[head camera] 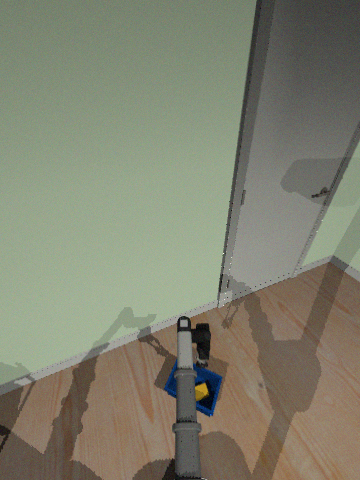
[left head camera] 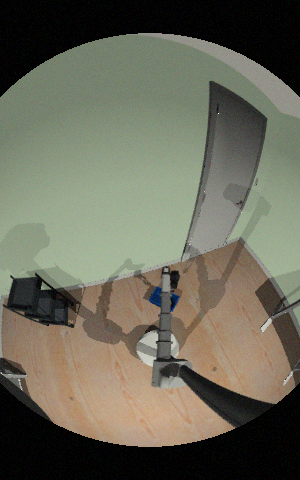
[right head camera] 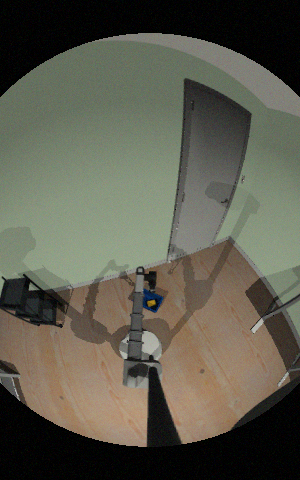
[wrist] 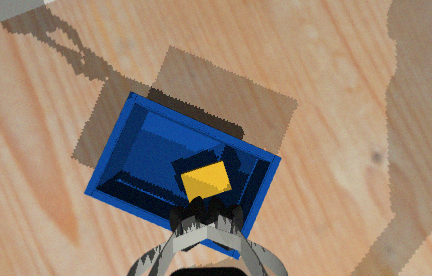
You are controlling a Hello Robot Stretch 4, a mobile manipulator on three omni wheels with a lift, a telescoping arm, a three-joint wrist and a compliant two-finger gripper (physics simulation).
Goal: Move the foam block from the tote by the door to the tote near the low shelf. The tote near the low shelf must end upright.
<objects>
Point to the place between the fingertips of my gripper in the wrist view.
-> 206, 212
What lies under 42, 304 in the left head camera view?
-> A dark wheeled rack.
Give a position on a blue tote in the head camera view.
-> At 212, 380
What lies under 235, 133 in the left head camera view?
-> A grey door.
</objects>
